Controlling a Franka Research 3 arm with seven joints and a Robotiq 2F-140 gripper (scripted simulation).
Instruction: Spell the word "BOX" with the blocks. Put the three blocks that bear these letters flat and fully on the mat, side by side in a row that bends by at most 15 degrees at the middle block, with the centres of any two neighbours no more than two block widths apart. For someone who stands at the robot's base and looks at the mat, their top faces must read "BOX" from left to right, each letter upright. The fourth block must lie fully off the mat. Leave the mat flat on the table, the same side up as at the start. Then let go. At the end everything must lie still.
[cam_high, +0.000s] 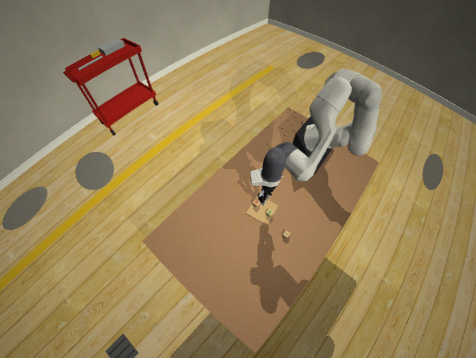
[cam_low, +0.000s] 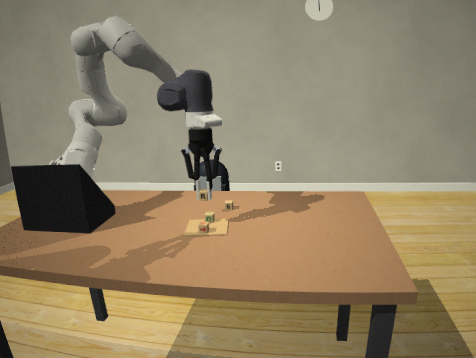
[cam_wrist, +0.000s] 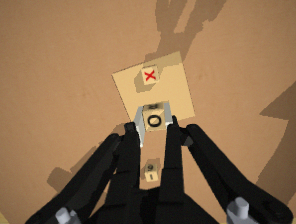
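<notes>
Now: hand 13 cm above the tan mat. From my hand the other things lie so: O block (2 cm below).
</notes>
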